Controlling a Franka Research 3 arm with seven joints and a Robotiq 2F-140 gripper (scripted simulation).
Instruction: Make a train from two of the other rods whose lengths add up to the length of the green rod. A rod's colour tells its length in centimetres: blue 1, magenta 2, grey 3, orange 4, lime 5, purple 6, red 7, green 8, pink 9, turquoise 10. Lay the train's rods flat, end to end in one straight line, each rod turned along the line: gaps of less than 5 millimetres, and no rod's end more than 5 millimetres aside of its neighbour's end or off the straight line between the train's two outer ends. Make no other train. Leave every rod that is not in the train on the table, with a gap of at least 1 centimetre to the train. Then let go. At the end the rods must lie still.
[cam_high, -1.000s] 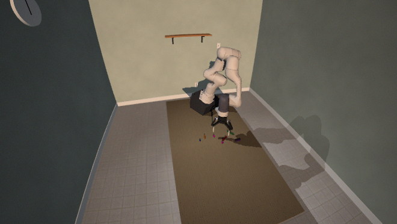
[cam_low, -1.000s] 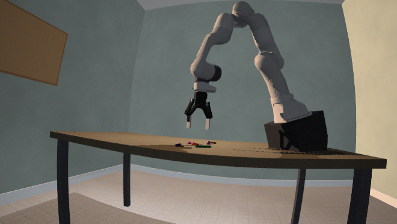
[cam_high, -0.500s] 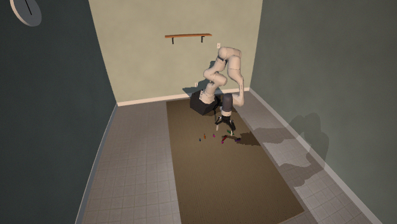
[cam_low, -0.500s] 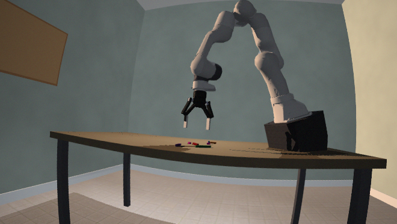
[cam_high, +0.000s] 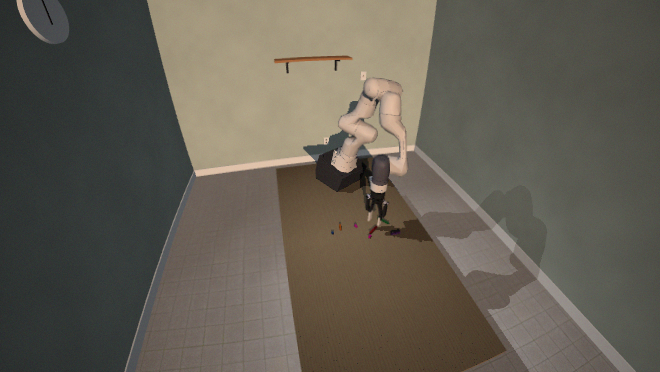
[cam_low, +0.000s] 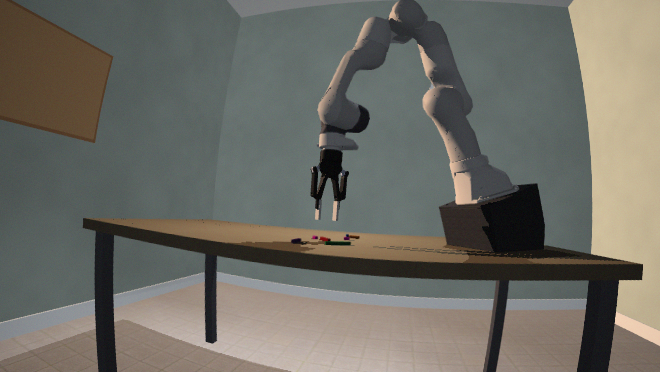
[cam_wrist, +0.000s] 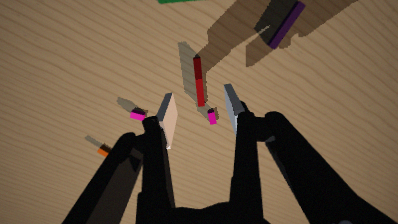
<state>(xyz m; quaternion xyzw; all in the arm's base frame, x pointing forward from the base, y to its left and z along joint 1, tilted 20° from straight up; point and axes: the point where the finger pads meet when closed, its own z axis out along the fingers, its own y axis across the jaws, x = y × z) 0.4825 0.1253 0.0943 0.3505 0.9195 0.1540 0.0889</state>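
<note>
My gripper is now 10 cm above the red rod. From my hand the other things lie so: orange rod (3 cm behind, 19 cm to the right, 10 cm below); then purple rod (4 cm ahead, 13 cm to the left, 10 cm below); then green rod (8 cm behind, 8 cm to the left, 10 cm below).
</note>
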